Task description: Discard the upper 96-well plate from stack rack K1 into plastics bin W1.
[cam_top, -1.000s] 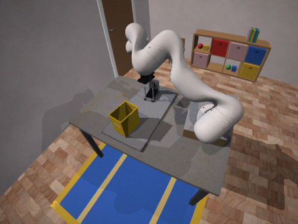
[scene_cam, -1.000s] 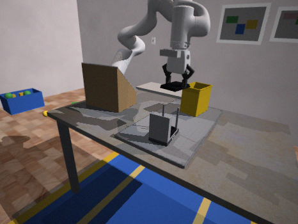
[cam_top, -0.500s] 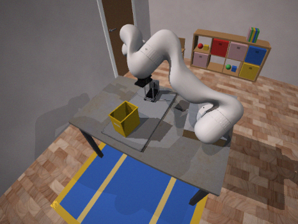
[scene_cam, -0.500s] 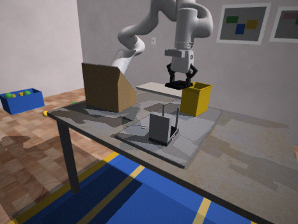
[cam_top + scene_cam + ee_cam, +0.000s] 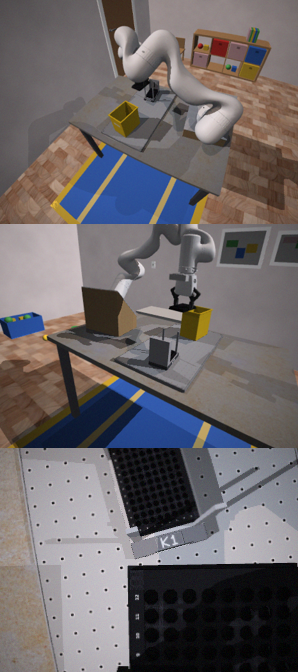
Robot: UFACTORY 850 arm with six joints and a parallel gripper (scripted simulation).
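My gripper is now 250 mm to the right of the yellow plastics bin, 160 mm above it and 30 mm short of it. From my hand the other things lie so: black 96-well plate 10 mm below.
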